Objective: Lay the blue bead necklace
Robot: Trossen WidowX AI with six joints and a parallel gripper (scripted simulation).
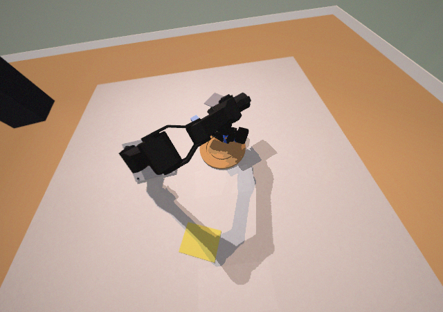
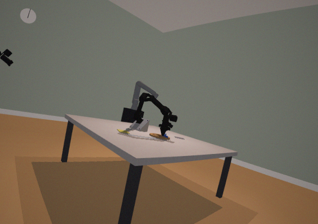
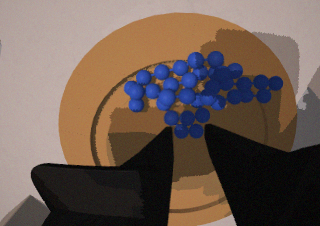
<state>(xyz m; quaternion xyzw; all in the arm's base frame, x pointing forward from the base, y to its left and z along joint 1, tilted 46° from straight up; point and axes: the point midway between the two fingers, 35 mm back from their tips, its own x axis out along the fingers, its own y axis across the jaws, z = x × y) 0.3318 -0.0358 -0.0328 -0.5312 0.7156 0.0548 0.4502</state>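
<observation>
The round bead board lies 20 mm behind my gripper tip, 20 mm to the right of it and 10 mm below it. From my gripper tip the other things lie so: yellow square patch 180 mm behind, 340 mm to the right, 10 mm below; flat grey tile 20 mm ahead, 290 mm to the left, 10 mm below; light blue cube 110 mm behind, 180 mm to the left, 10 mm below.
</observation>
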